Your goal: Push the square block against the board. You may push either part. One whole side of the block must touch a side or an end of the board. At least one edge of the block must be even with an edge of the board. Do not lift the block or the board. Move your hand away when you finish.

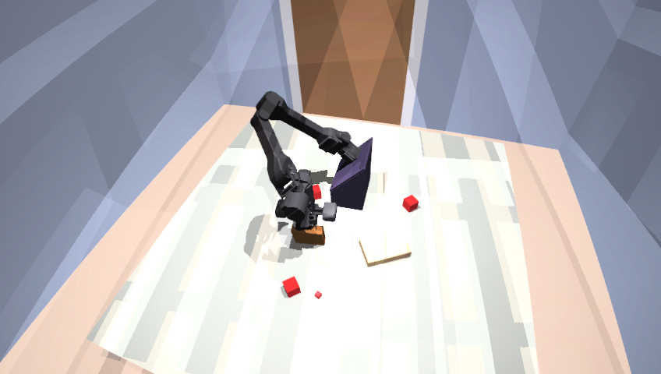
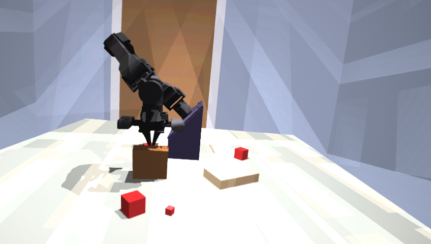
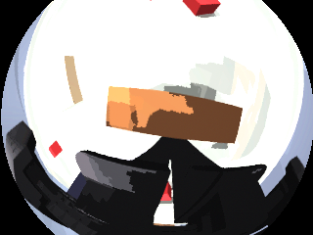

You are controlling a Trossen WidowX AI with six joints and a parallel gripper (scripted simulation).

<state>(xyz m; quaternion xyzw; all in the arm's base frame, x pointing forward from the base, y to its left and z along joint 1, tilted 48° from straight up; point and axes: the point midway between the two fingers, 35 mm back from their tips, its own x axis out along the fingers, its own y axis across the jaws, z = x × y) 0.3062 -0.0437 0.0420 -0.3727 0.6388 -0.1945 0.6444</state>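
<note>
Now: gripper tip 3 cm above the orange square block and 1 cm short of it. From my gripper tip the other things lie so: cream board (25 cm to the left, 7 cm below, 4 cm behind).
</note>
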